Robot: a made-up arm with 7 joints.
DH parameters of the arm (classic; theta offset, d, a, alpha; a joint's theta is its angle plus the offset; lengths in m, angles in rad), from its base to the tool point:
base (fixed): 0 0 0 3.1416
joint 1: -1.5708 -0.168 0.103 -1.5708
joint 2: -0.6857 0 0.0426 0
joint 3: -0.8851 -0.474 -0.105 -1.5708
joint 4: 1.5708 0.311 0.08 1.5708
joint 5: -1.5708 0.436 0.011 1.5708
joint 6: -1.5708 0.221 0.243 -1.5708
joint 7: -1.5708 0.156 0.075 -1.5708
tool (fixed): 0 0.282 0 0
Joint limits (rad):
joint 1: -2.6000..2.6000
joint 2: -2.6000..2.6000
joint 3: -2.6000..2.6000
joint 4: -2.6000..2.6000
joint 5: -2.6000..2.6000
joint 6: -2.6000..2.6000
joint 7: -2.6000..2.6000
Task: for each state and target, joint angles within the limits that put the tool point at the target. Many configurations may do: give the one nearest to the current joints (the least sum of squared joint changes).
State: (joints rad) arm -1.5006 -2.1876 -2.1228 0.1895 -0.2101 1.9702 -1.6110
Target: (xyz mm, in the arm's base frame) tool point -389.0 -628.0 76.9
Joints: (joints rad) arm -2.1153 -2.4717 -2.4223 0.3495 0.2351 1.7201 -1.4791
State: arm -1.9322 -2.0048 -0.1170 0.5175 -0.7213 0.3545 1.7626
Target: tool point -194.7 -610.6 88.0
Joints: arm -1.2892 -1.9221 -0.0569 0.7392 -0.4638 0.2537 1.7103
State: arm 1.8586 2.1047 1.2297 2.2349 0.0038 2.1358 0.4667
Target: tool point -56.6 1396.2 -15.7
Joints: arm 1.4757 2.0514 1.1635 1.8826 -0.1713 2.3155 0.3210
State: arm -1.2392 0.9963 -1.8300 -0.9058 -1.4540 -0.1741 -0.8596
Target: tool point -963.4 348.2 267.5
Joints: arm -0.8098 1.3775 -1.4058 -0.9503 -1.5740 -0.1555 -0.8979
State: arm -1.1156 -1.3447 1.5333 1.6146 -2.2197 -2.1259 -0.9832
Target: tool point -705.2 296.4 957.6
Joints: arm -0.6092 -1.4799 1.3921 2.1887 -2.2278 -1.8893 -1.0124
